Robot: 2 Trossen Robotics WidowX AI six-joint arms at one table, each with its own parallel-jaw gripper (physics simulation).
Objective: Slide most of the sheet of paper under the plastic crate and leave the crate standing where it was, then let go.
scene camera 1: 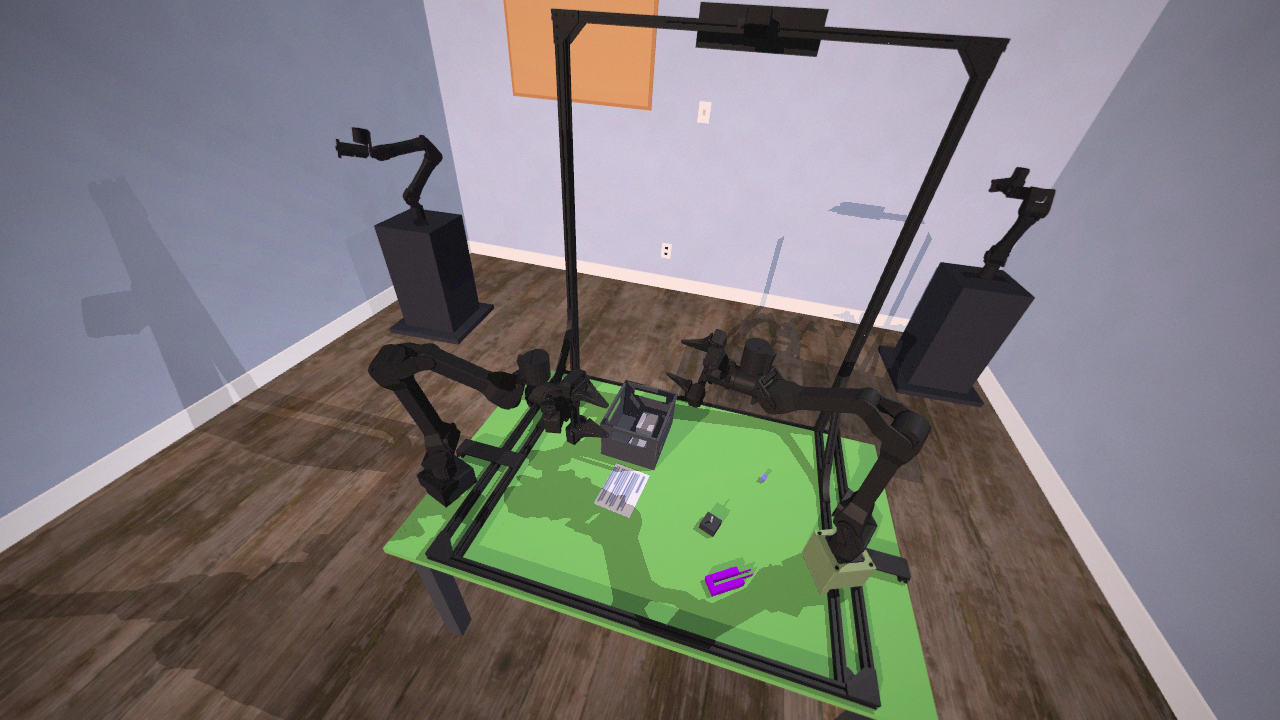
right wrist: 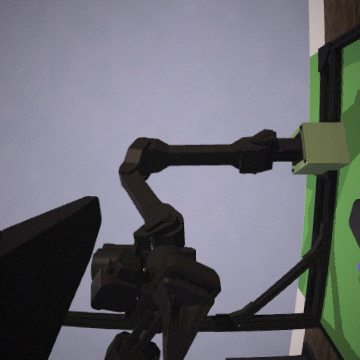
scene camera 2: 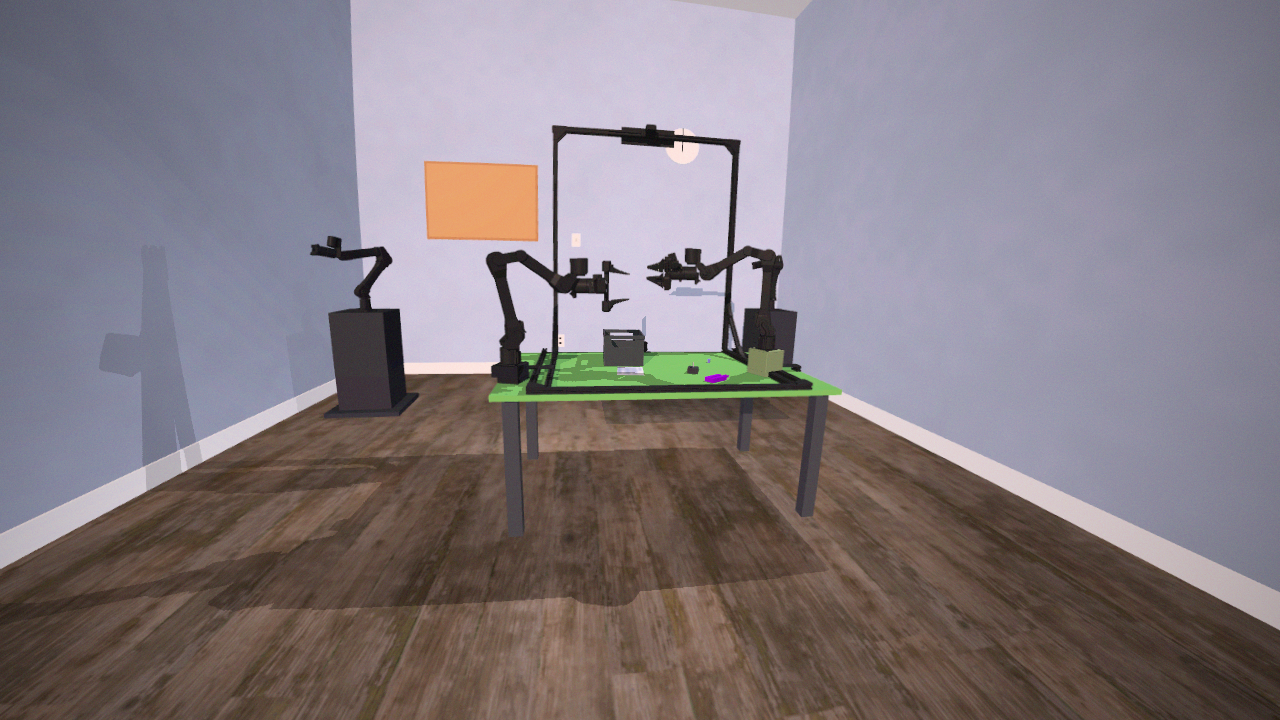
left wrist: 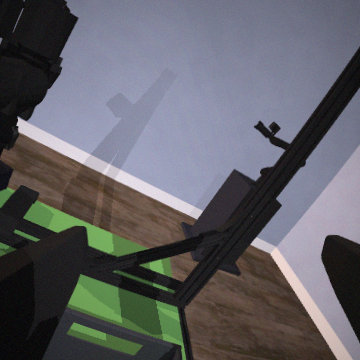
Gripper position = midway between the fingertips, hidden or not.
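Scene camera 1 shows the left gripper (scene camera 1: 673, 357), which is open and holds nothing, the right gripper (scene camera 1: 608, 421), which is open and holds nothing, and a dark plastic crate (scene camera 1: 621, 427). Scene camera 2 shows the dark plastic crate (scene camera 2: 615, 352), the left gripper (scene camera 2: 646, 272) and the right gripper (scene camera 2: 629, 286). Visible in the left wrist view are the left gripper (left wrist: 206, 242) and the dark plastic crate (left wrist: 59, 337). The right gripper (right wrist: 227, 210) is visible too; in the right wrist view the dark plastic crate is out of frame.
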